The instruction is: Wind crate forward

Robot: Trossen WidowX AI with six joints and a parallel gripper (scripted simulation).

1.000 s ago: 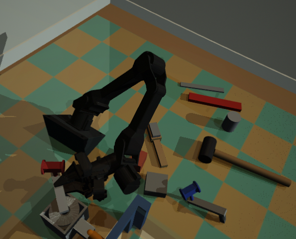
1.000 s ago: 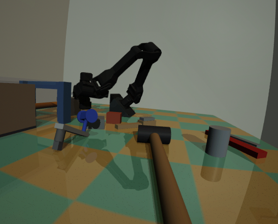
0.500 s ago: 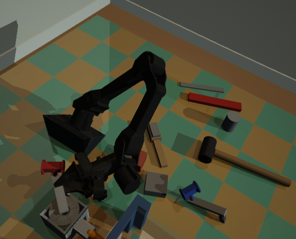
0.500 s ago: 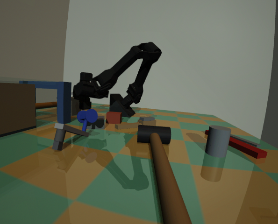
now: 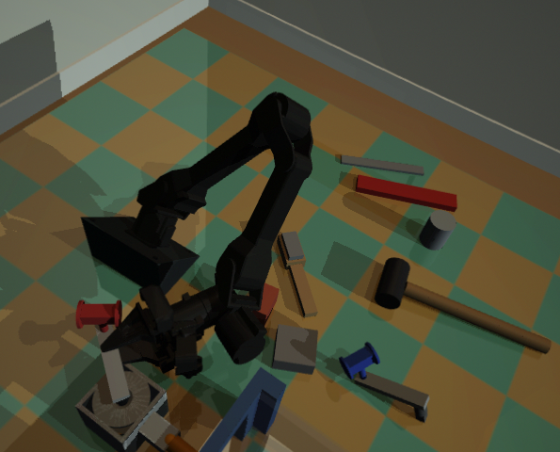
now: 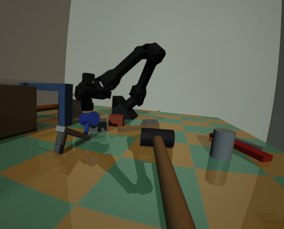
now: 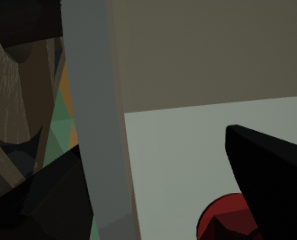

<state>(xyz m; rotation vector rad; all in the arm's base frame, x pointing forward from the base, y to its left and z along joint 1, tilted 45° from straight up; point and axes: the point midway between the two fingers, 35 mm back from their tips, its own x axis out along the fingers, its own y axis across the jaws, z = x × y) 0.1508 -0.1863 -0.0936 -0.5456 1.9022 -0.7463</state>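
Right now my gripper tip is 10 mm past the red-knobbed winch handle, 10 mm to the right of it and 10 mm above it. From my gripper tip the other things lie so: red cylindrical grip: 40 mm behind, 40 mm to the left, 20 mm above; grey block: 200 mm ahead, 230 mm to the left, 120 mm below; boxy winch: 30 mm ahead, 30 mm to the right, 100 mm below.
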